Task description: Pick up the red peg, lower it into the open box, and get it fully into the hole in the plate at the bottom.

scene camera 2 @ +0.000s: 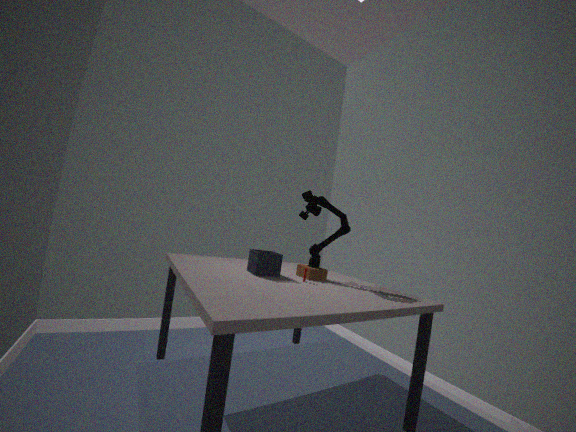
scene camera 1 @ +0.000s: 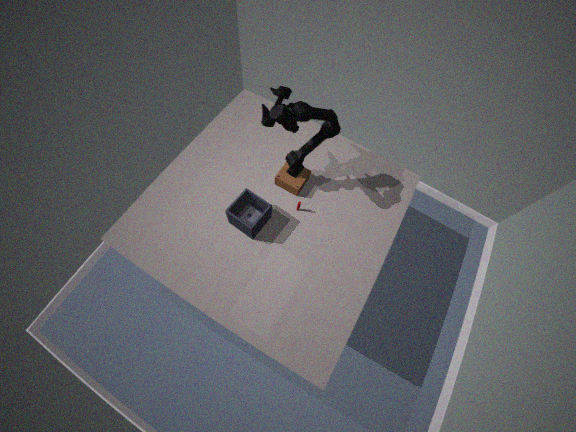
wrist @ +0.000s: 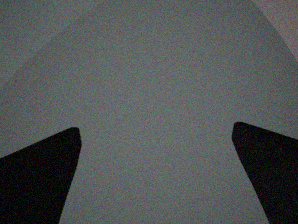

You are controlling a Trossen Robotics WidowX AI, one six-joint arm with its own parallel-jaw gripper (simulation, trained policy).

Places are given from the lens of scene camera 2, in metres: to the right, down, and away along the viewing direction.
dark box point(scene camera 2: 261, 263): -0.15, 0.28, 1.46
